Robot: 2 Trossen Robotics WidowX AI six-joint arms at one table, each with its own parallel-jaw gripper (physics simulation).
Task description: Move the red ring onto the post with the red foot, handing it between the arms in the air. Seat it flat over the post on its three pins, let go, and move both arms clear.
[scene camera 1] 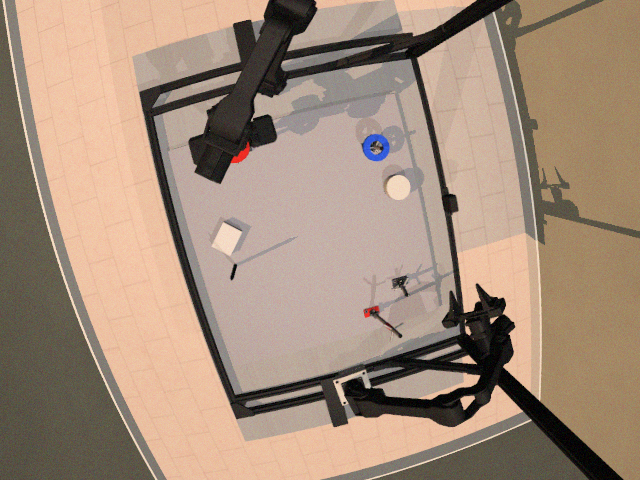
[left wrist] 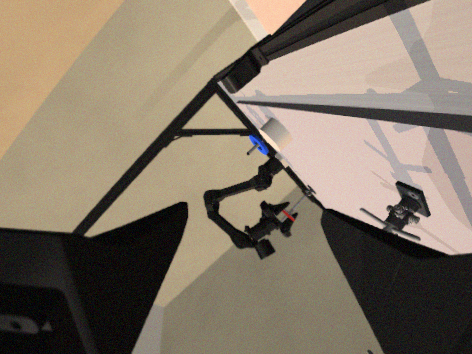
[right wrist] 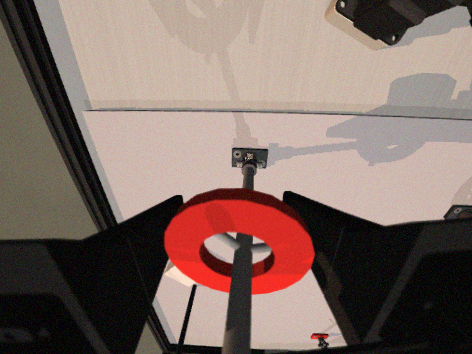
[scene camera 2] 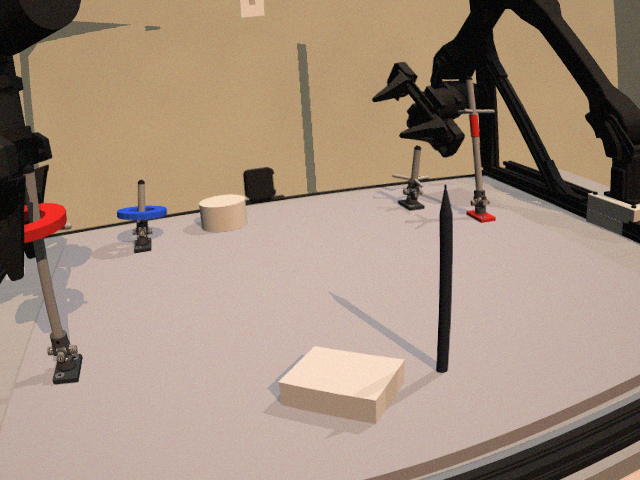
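Seen in the pictures: left gripper, fingertip midpoint: (scene camera 1: 463, 287) (left wrist: 254, 212) (scene camera 2: 386, 116); right gripper, fingertip midpoint: (left wrist: 293, 207) (right wrist: 233, 199) (scene camera 2: 26, 267); left arm's base at its link origin: (scene camera 1: 353, 388) (scene camera 2: 629, 197); right arm's base at its link origin: (scene camera 1: 268, 82) (left wrist: 278, 160).
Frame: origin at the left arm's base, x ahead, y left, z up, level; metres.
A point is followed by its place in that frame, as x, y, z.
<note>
The red ring (scene camera 1: 239, 153) @[0.727, 0.078, 0.110] (scene camera 2: 51, 219) @[0.719, 0.101, 0.108] (left wrist: 288, 215) @[0.713, 0.068, 0.105] (right wrist: 187, 240) @[0.755, 0.107, 0.109] lies around a tall dark-footed post (scene camera 2: 47, 289) @[0.737, 0.084, 0.050] (right wrist: 249, 177) @[0.744, 0.076, 0.029], at its pins. Whether it still rests on them is unclear. My right gripper (right wrist: 233, 199) @[0.751, 0.088, 0.072] has its fingers against opposite sides of the ring; the arm hides much of it in scene camera 1. The red-footed post (scene camera 1: 385, 323) @[0.208, -0.130, 0.073] (scene camera 2: 477, 165) @[0.209, -0.123, 0.041] stands upright, with pins near its top, a red band below them and a red foot (right wrist: 320, 336) @[0.218, -0.116, -0.024]. My left gripper (scene camera 1: 465, 290) @[0.227, -0.360, 0.083] (scene camera 2: 388, 117) @[0.227, -0.360, 0.083] is open and empty, raised near this post in scene camera 2.
A blue ring (scene camera 1: 366, 147) @[0.647, -0.219, 0.024] (scene camera 2: 124, 212) @[0.664, -0.229, 0.024] sits on a short post, beside a cream cylinder (scene camera 1: 398, 187) @[0.523, -0.274, 0.005] (scene camera 2: 223, 214) @[0.528, -0.243, -0.006]. Another short post (scene camera 1: 399, 282) @[0.273, -0.210, -0.005] (scene camera 2: 416, 162) @[0.260, -0.205, 0.035] stands near the red-footed one. A cream block (scene camera 1: 226, 238) @[0.536, 0.186, -0.010] (scene camera 2: 336, 379) @[0.542, 0.194, -0.010] lies beside an upright black pointed rod (scene camera 2: 445, 289) @[0.460, 0.195, 0.038].
</note>
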